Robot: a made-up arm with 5 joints.
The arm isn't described. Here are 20 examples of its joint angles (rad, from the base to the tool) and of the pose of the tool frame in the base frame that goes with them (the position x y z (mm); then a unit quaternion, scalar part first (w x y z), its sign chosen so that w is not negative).
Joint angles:
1: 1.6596 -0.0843 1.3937 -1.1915 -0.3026
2: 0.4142 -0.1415 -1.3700 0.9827 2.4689
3: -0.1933 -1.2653 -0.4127 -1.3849 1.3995
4: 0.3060 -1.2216 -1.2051 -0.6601 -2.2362
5: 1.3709 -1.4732 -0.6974 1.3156 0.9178
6: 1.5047 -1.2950 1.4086 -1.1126 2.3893
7: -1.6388 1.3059 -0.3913 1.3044 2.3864
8: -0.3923 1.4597 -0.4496 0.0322 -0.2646
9: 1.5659 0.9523 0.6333 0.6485 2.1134
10: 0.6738 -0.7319 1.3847 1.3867 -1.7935
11: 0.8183 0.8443 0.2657 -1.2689 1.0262
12: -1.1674 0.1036 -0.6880 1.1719 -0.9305
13: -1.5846 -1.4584 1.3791 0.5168 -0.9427
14: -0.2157 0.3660 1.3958 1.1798 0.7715
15: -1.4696 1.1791 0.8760 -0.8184 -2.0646
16: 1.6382 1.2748 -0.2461 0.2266 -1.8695
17: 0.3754 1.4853 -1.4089 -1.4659 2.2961
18: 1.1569 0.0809 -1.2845 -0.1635 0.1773
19: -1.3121 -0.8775 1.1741 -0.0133 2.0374
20: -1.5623 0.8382 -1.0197 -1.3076 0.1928
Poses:
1: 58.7 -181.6 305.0 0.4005 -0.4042 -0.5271 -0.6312
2: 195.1 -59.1 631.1 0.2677 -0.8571 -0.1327 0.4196
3: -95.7 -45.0 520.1 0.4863 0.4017 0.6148 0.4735
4: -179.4 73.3 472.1 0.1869 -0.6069 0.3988 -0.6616
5: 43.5 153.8 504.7 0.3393 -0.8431 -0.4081 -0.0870
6: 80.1 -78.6 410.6 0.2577 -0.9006 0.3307 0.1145
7: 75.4 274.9 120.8 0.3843 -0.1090 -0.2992 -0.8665
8: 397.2 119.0 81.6 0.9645 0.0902 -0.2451 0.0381
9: 75.7 -172.5 147.4 0.9163 0.3159 -0.0788 0.2334
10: 122.6 -42.7 291.7 0.2993 -0.1281 0.1937 -0.9255
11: 306.6 -251.3 243.7 0.6467 -0.5951 -0.4743 0.0516
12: 203.0 253.1 492.2 0.8777 0.4149 -0.2253 0.0828
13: 92.9 89.4 330.7 0.8069 0.5155 -0.1498 0.2466
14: 146.5 3.7 266.0 0.6905 0.1588 0.6127 0.3501
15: 112.0 176.0 113.6 0.9354 0.1622 0.0364 -0.3119
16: 53.3 -319.5 106.3 0.2034 -0.0219 0.1556 0.9664
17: 430.8 -146.8 312.0 0.0537 -0.9626 -0.2554 0.0729
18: 141.4 -153.5 646.2 0.0885 -0.5963 -0.7963 -0.0500
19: 131.8 141.4 364.9 0.0636 0.1992 0.5662 -0.7973
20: 97.1 348.0 458.6 0.0269 0.6506 -0.7583 0.0308
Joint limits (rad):
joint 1: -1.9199..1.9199
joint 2: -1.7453..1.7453
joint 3: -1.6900..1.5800
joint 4: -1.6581..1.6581
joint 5: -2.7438..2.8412
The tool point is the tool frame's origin. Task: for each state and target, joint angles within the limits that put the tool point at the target. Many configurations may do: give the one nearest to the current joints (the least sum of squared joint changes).
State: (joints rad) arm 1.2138 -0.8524 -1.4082 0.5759 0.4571
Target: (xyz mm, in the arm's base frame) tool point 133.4 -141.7 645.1
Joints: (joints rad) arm 1.1744 -0.0730 -1.2290 0.3708 0.4571
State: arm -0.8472 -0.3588 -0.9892 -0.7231 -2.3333
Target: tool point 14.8 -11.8 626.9
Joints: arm -0.0315 -0.5245 -1.1147 -0.9301 -2.3333
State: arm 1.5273 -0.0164 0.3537 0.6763 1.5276
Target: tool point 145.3 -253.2 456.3
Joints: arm 1.2983 -0.1890 0.0329 0.5566 1.5276
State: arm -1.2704 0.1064 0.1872 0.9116 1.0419
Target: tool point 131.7 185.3 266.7
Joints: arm -1.3716 0.1994 0.7035 1.0745 1.0419
